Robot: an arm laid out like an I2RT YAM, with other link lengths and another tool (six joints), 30 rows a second.
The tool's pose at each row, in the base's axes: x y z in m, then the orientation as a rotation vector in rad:
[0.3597, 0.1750, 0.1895, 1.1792, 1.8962, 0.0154]
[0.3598, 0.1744, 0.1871, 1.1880, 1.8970, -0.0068]
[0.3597, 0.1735, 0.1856, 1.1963, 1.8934, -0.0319]
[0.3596, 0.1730, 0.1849, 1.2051, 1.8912, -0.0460]
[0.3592, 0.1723, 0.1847, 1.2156, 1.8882, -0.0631]
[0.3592, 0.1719, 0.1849, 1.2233, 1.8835, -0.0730]
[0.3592, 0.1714, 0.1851, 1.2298, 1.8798, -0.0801]
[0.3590, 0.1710, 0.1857, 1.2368, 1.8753, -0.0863]
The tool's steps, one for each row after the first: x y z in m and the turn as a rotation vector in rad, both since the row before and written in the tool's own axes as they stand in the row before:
[0.0011, -0.0013, 0.0018, 0.0185, -0.0053, -0.0027]
[0.0004, -0.0012, 0.0012, 0.0188, -0.0100, -0.0023]
[0.0001, -0.0006, 0.0006, 0.0128, -0.0044, 0.0013]
[-0.0003, -0.0008, 0.0002, 0.0154, -0.0056, 0.0016]
[-0.0004, -0.0001, 0.0001, 0.0090, -0.0051, 0.0031]
[-0.0005, -0.0002, 0.0001, 0.0069, -0.0035, 0.0029]
[-0.0007, -0.0001, -0.0003, 0.0064, -0.0037, 0.0039]

